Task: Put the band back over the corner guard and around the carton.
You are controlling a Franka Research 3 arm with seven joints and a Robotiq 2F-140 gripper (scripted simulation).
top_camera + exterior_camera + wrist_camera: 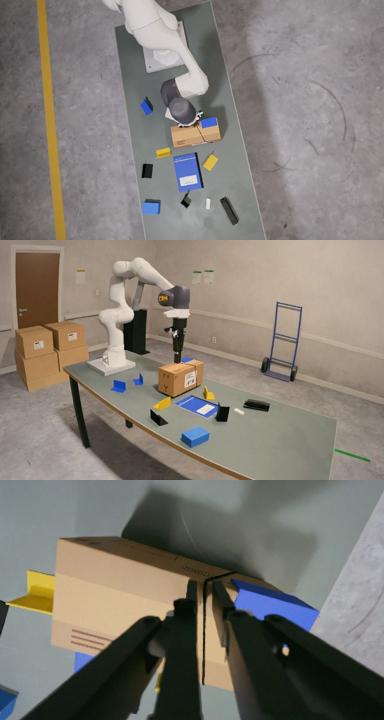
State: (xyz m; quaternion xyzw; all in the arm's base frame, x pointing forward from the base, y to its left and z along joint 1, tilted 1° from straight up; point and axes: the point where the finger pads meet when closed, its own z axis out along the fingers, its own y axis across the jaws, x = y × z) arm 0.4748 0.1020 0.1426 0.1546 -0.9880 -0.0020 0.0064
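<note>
The blue corner guard lies 7 cm to the left of my hand and 4 cm below it. Round my hand: black tool: 47 cm ahead, 16 cm below, 8 cm to the left; white piece: 42 cm ahead, 17 cm below, 2 cm to the right; brown carton: 10 cm below, 4 cm ahead, 1 cm to the right.
</note>
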